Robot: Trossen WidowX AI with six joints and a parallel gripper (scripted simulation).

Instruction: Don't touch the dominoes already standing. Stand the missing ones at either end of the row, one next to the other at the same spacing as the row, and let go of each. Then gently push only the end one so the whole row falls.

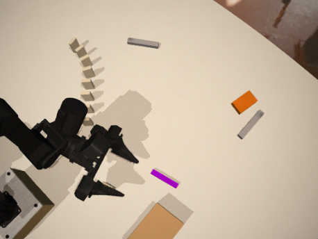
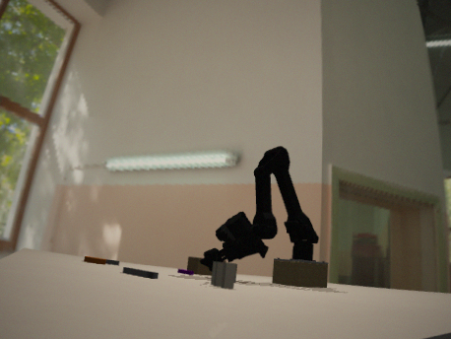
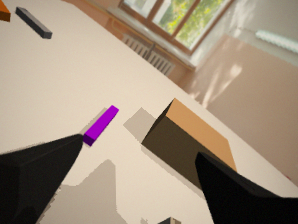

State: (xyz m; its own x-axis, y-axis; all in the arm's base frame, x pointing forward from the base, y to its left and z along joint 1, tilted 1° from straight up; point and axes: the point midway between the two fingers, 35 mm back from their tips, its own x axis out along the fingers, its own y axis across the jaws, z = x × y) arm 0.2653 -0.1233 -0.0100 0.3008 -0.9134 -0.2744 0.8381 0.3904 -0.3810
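The purple bar is 60 mm ahead of my gripper tip, 50 mm to the right of it and 60 mm below it. From my gripper tip the other things lie so: orange block: 360 mm ahead, 70 mm to the right, 60 mm below; box: 50 mm behind, 130 mm to the right, 30 mm below.
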